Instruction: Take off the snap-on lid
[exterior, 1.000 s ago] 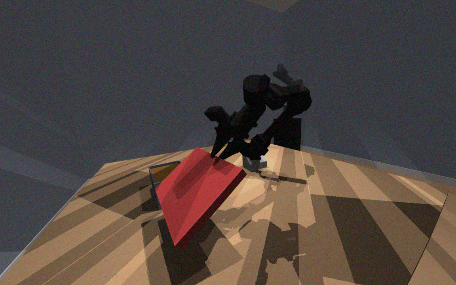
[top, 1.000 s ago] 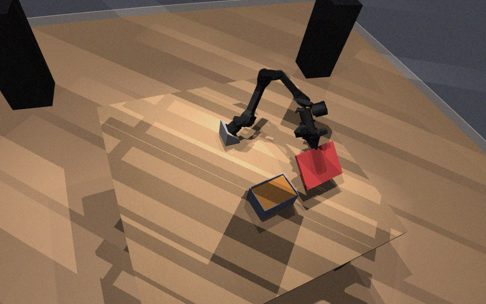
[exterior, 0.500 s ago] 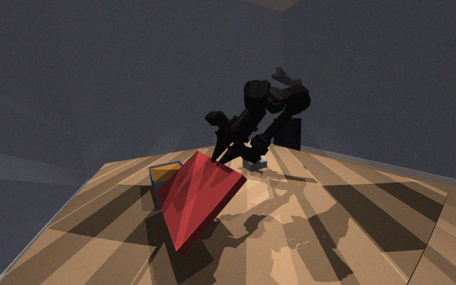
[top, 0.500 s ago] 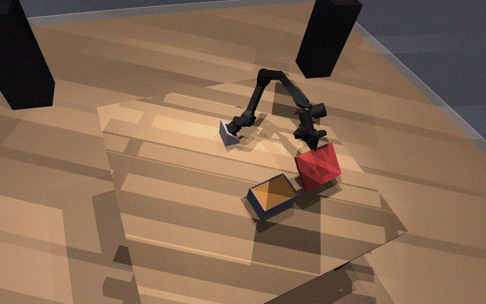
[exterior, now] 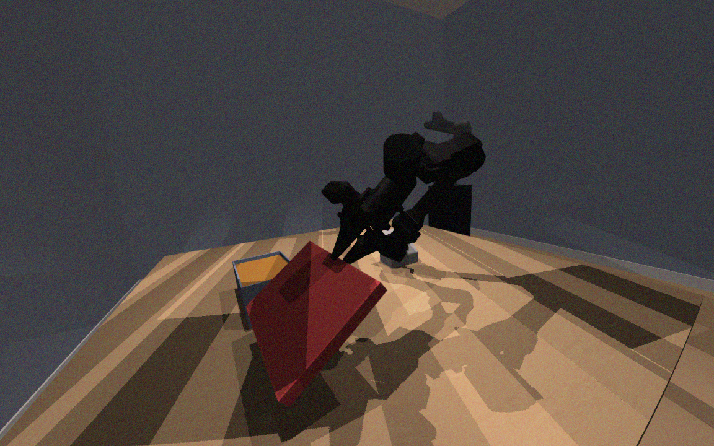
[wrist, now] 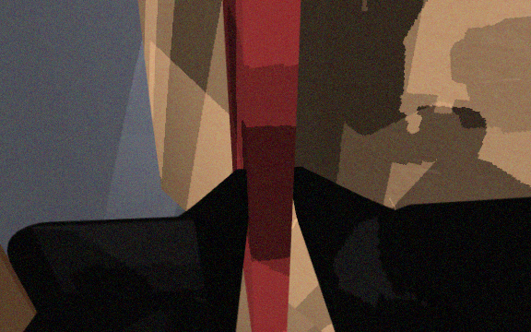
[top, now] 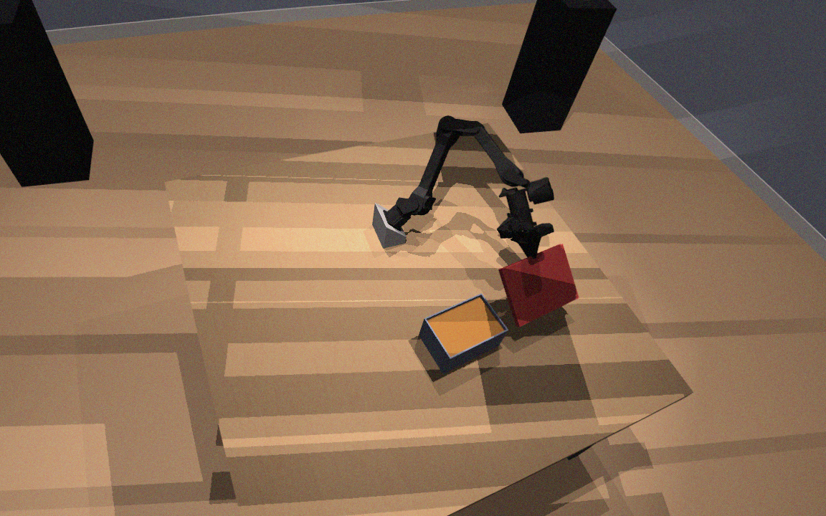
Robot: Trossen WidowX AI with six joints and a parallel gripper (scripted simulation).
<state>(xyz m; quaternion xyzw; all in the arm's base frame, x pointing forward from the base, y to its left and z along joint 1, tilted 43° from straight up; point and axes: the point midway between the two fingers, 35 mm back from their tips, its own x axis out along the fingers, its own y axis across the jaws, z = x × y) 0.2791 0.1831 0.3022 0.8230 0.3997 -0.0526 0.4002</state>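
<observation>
The red lid lies 7 cm ahead of my gripper tip, 4 cm below it and 1 cm to the left of it. Round my gripper tip: storage box: 25 cm to the right, 13 cm ahead, 12 cm below.
</observation>
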